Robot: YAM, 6 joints.
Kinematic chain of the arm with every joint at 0, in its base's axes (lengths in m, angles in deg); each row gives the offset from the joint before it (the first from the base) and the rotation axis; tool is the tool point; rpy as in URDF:
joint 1: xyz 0 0 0.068 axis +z
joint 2: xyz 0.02 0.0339 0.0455 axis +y
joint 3: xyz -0.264 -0.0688 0 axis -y
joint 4: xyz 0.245 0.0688 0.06 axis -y
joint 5: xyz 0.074 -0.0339 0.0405 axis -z
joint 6: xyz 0.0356 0 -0.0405 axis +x
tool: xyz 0 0 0 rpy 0 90 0
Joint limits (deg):
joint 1: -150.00..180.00
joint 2: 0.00..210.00
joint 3: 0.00..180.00
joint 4: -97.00..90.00
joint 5: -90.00..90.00
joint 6: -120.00..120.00
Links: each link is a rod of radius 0.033 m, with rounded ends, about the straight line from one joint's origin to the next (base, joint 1, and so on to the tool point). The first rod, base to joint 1, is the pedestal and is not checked.
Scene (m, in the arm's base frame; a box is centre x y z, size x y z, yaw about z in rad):
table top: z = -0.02
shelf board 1: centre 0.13 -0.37 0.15 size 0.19 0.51 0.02 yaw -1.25
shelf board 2: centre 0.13 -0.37 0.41 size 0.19 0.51 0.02 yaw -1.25
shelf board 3: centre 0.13 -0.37 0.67 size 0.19 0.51 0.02 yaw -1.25
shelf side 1: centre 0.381 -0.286 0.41 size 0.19 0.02 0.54 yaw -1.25
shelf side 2: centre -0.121 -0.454 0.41 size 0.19 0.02 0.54 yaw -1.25
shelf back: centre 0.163 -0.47 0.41 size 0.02 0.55 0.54 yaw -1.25
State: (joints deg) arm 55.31 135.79 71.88 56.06 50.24 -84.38
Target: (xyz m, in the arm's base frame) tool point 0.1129 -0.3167 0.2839
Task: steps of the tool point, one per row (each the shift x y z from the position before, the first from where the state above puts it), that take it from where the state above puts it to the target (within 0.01 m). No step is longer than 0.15 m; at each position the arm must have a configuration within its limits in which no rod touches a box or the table.
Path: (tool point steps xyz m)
1: 0.0670 -0.0984 0.0445
2: 0.0324 -0.1099 0.0396
3: -0.0025 -0.1090 0.0340
4: -0.0339 -0.0969 0.0280
5: -0.0578 -0.0762 0.0216
6: -0.0725 -0.0501 0.0150
7: -0.0769 -0.0228 0.0085
8: -0.0722 0.0023 0.0020
9: 0.0224 -0.0597 0.0085
10: 0.0188 -0.0642 -0.0085

